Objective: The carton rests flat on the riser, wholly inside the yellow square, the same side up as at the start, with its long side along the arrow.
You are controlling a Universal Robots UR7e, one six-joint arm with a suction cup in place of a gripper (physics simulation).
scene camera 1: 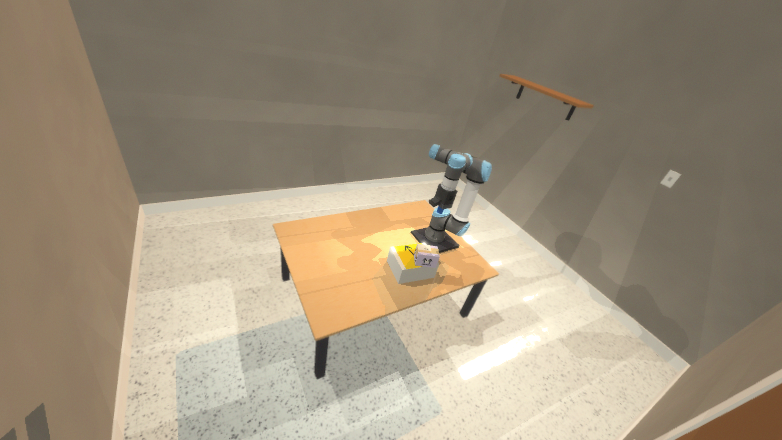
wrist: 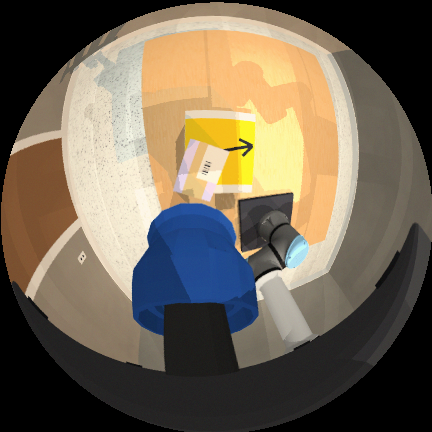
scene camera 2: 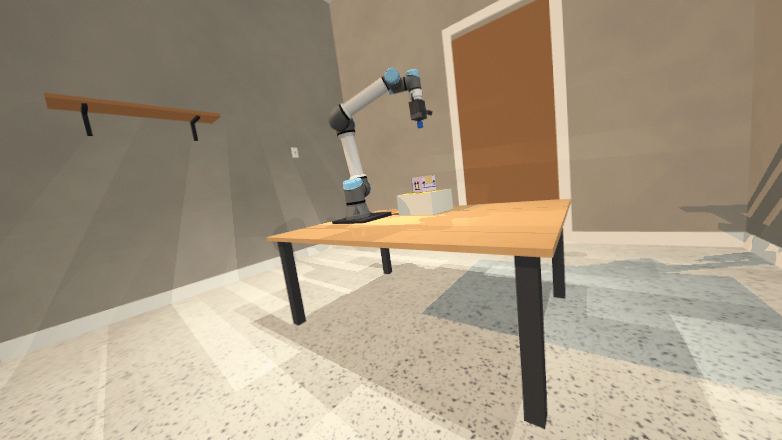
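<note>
The carton (scene camera 1: 426, 255) (scene camera 2: 423, 183) (wrist: 202, 170), lilac and pink with tan tape and a barcode label on top, sits flat on the white riser (scene camera 1: 418, 275) (scene camera 2: 439, 203) (wrist: 220, 115). Its up-arrow marks point upward. In the wrist view it lies over the lower left part of the yellow square (scene camera 1: 403, 256) (wrist: 215, 129) and appears to reach past its edges. Its long side runs steeply across the black arrow (wrist: 245, 147), whose tail it covers. My blue suction cup (scene camera 1: 440, 210) (scene camera 2: 419, 124) (wrist: 192, 212) is off and empty, well above the carton and apart from it.
The riser stands on the wooden table (scene camera 1: 349, 273) (scene camera 2: 492, 221) (wrist: 175, 60), near one edge. The arm's black base plate (scene camera 1: 449, 245) (scene camera 2: 377, 217) (wrist: 246, 230) is close beside it. A wooden shelf (scene camera 1: 546, 91) (scene camera 2: 131, 109) is fixed to the wall.
</note>
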